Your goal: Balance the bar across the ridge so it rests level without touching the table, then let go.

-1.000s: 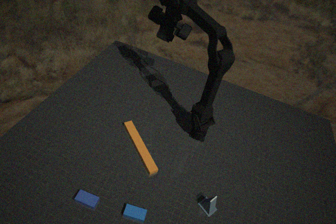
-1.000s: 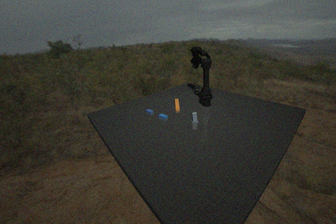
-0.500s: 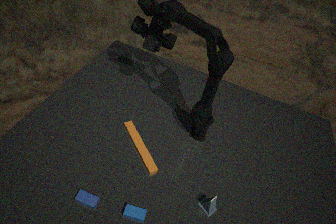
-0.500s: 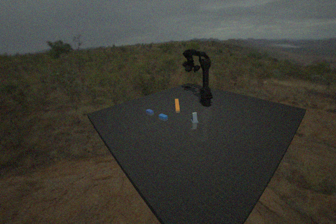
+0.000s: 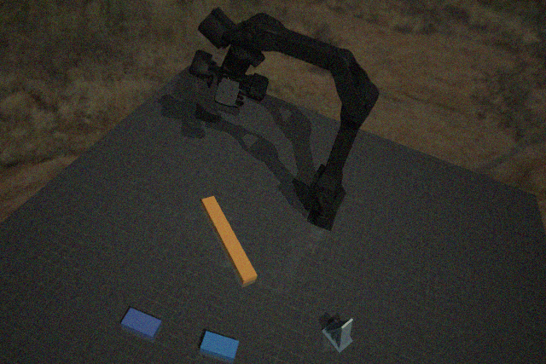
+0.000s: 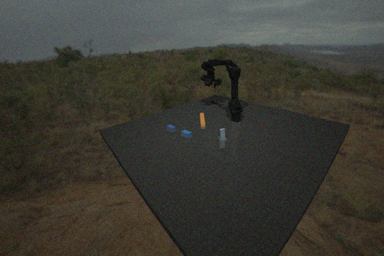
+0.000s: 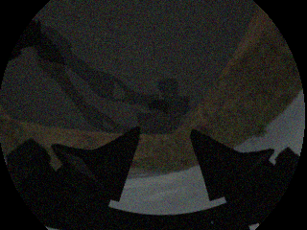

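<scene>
Right now the orange bar is 28 cm ahead of my gripper tip, 19 cm below it and 17 cm to the left of it.
</scene>
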